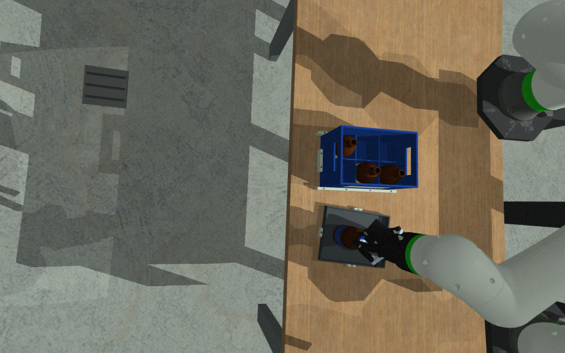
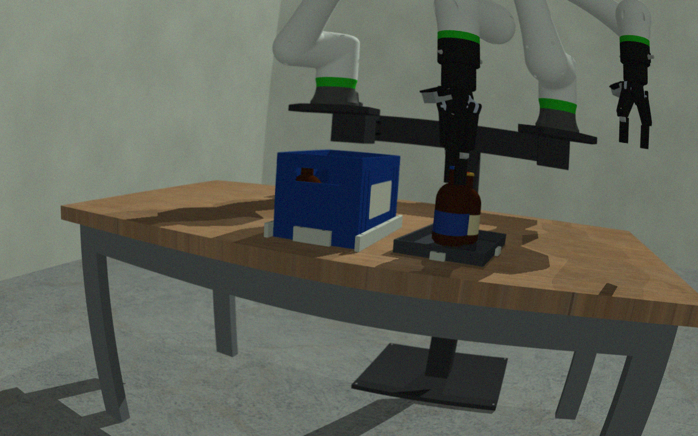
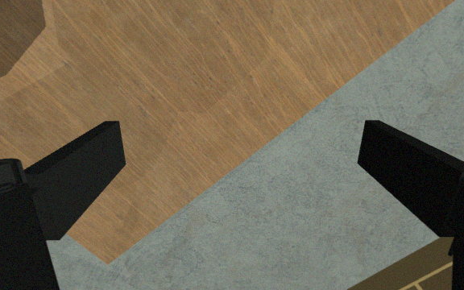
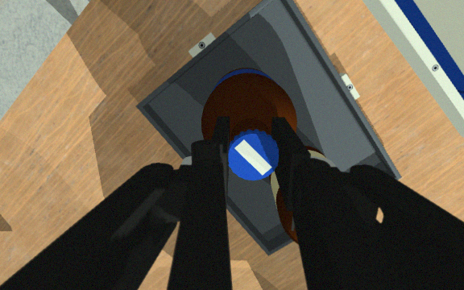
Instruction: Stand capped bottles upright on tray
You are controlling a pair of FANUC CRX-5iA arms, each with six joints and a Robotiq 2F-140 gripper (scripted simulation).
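The blue-capped bottle is 7 cm below my right hand. The rest, counted from my right hand: blue crate: 6 cm behind, 26 cm to the right, 9 cm below; then dark tray: 6 cm behind, 1 cm to the left, 16 cm below; then yellow-capped bottle: 11 cm behind, 1 cm to the left, 9 cm below.
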